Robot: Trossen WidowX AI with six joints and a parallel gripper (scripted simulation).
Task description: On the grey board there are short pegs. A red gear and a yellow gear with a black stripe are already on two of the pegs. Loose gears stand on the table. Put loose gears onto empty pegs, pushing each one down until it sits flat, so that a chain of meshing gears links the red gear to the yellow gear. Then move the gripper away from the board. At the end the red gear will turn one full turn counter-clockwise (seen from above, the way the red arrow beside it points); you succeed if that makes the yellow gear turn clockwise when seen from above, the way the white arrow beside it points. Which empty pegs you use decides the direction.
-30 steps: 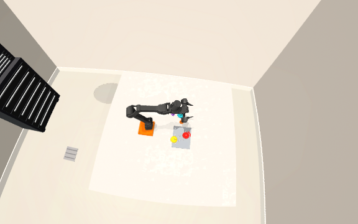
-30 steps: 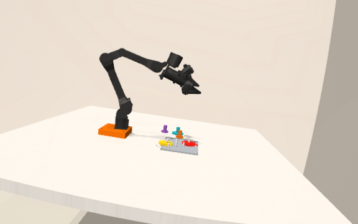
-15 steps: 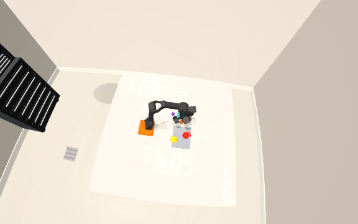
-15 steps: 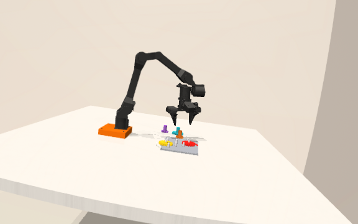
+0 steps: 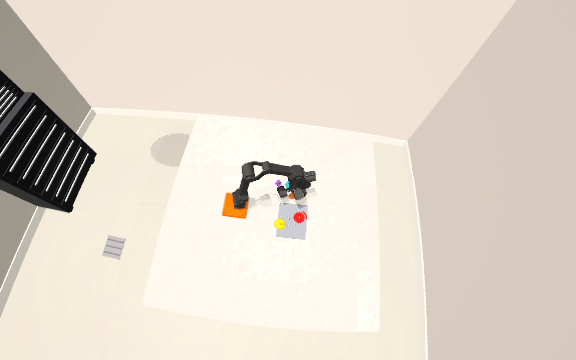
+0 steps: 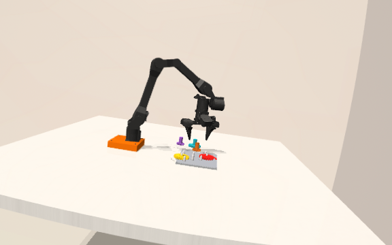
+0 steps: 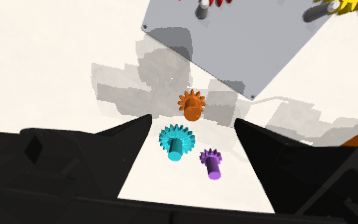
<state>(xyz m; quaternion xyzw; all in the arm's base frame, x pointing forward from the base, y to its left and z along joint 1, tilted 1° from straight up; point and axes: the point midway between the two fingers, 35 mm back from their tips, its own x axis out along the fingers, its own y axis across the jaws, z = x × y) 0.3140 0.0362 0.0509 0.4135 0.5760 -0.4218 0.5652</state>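
The orange gear lies 4 cm below my gripper tip. Round my gripper tip: purple gear (9 cm to the left, 7 cm behind, 4 cm below); teal gear (7 cm to the left, 4 cm below); red gear (14 cm to the right, 4 cm below, 3 cm ahead).
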